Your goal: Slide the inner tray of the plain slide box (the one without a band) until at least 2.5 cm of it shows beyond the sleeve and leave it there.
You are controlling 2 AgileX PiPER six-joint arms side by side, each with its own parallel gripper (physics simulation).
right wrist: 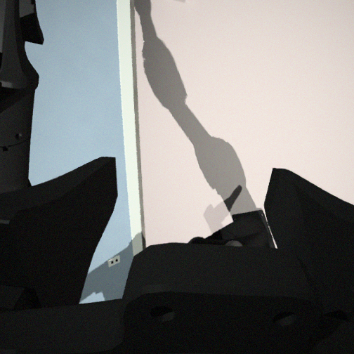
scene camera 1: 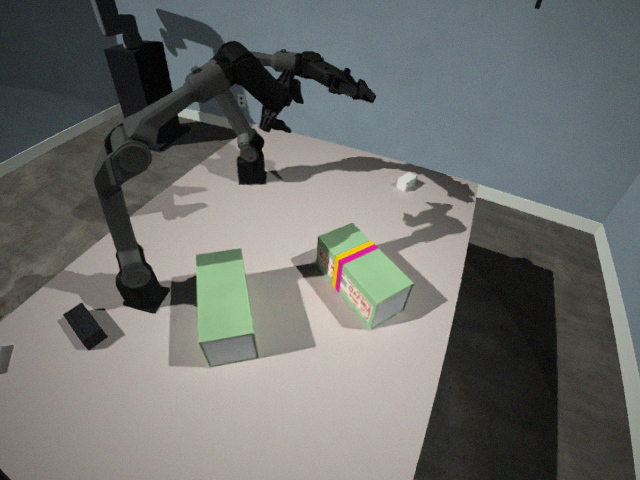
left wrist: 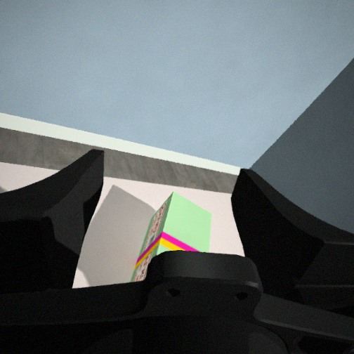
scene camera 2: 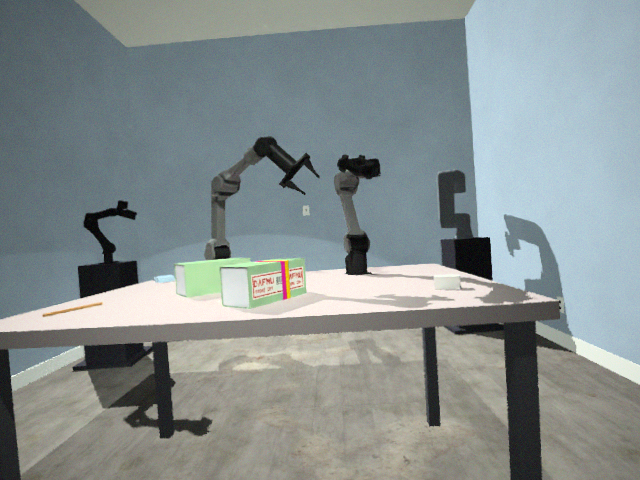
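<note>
The plain green slide box (scene camera 1: 223, 299) (scene camera 2: 206, 277) lies on the table (scene camera 1: 330, 413) (scene camera 2: 361, 310). Its pale inner tray end (scene camera 1: 230, 350) (scene camera 2: 179, 280) looks about flush with the sleeve; the opposite end is hidden. The banded green box (scene camera 1: 379, 273) (scene camera 2: 261, 284) (left wrist: 190, 217), with a magenta and yellow band, lies apart from it, to its right in scene camera 1. My left gripper (scene camera 1: 371, 97) (scene camera 2: 359, 166) (left wrist: 171, 175) is open and empty, raised above the table. My right gripper (scene camera 1: 294, 114) (scene camera 2: 311, 185) (right wrist: 192, 181) is open and empty, also high, away from both boxes.
A white block (scene camera 1: 406, 181) (scene camera 2: 446, 282) lies near the table's edge. A black block (scene camera 1: 85, 326) lies near the right arm's base. An orange stick (scene camera 2: 72, 309) and a light blue object (scene camera 2: 164, 279) lie at the left in scene camera 2. Dark pedestals (scene camera 2: 107, 281) (scene camera 2: 465, 258) stand behind.
</note>
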